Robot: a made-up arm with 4 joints.
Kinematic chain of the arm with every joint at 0, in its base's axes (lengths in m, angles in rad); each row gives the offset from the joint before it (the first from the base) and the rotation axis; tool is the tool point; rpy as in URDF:
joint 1: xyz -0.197 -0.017 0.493 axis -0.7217 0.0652 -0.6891
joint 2: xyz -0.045 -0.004 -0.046 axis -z
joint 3: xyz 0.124 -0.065 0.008 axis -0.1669 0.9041 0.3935
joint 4: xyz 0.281 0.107 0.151 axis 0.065 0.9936 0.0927
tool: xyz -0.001 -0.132 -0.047 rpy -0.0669 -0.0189 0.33
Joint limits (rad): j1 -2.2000..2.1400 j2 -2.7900..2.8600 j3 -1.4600..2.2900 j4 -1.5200..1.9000
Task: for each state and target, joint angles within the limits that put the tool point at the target. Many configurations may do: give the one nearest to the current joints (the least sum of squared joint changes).
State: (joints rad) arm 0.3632 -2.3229 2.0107 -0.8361
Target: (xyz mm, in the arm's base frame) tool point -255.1 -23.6 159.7
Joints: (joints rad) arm 0.1240 -1.5065 2.2900 -0.6473
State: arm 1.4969 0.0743 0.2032 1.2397
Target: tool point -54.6 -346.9 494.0
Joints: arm 1.6802 -0.3485 0.8156 0.7249
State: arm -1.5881 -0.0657 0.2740 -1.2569
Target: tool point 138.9 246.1 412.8
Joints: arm -1.6286 0.7302 0.6071 -1.3161
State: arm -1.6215 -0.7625 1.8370 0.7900
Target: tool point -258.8 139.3 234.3
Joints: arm -0.7276 -0.8873 2.2785 0.2305
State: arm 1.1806 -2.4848 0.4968 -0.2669
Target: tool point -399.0 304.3 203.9
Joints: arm 1.1203 -2.6706 0.5118 -0.3965
